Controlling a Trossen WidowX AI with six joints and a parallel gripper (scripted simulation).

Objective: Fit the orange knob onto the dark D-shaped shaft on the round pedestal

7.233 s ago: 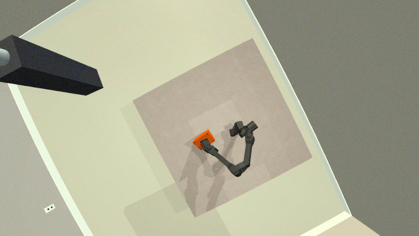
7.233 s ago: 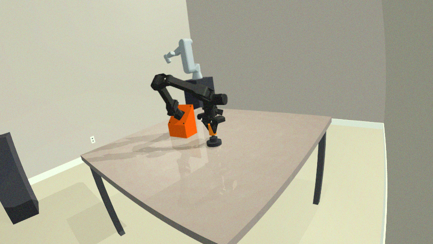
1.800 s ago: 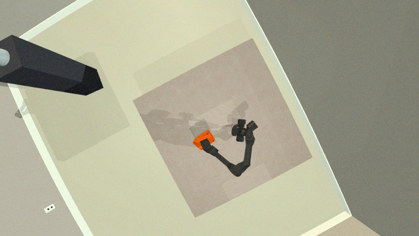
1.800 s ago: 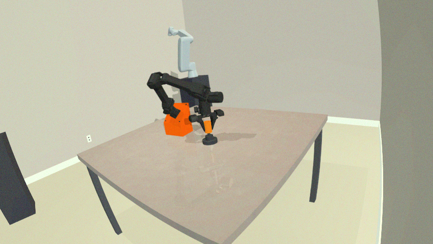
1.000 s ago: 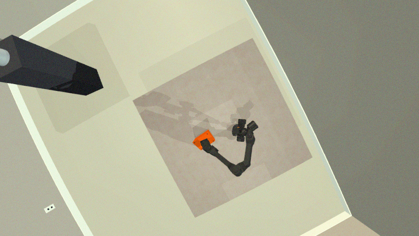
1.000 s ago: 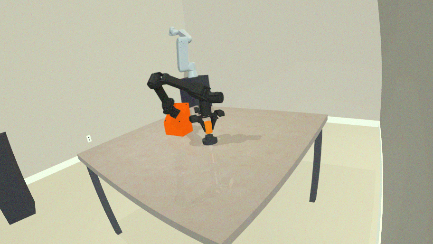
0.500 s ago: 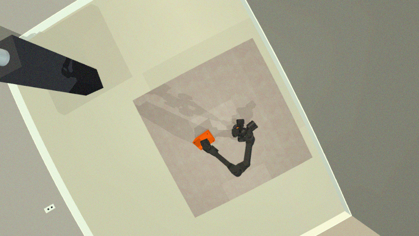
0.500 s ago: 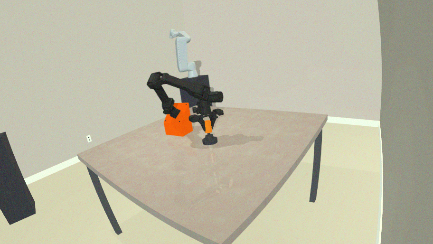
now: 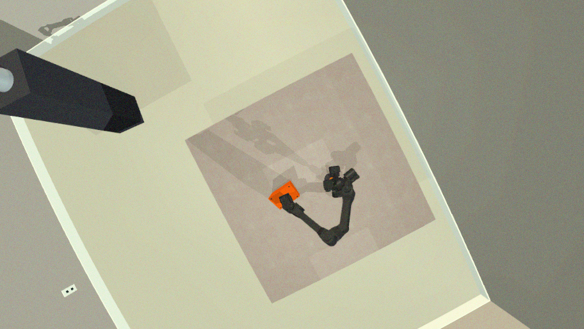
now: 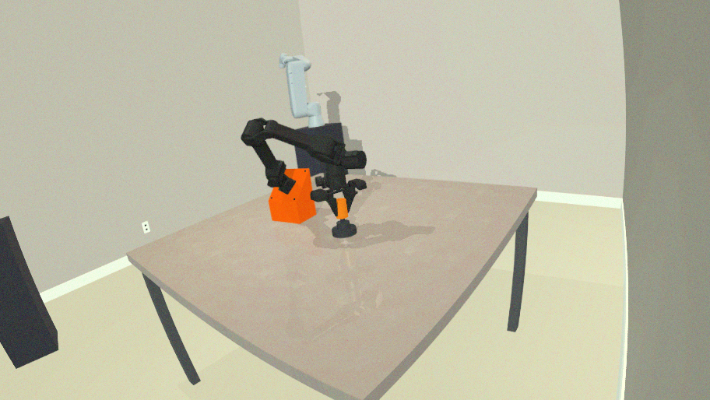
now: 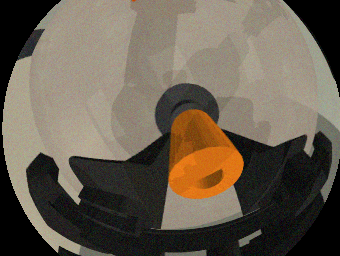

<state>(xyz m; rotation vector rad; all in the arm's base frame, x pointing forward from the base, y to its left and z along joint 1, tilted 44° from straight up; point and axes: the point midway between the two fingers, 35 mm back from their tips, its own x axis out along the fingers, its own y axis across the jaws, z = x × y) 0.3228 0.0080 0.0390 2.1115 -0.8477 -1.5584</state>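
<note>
Now: gripper tip 2 cm below the orange knob. The rest, counted from my gripper tip: dark round pedestal (4 cm below).
</note>
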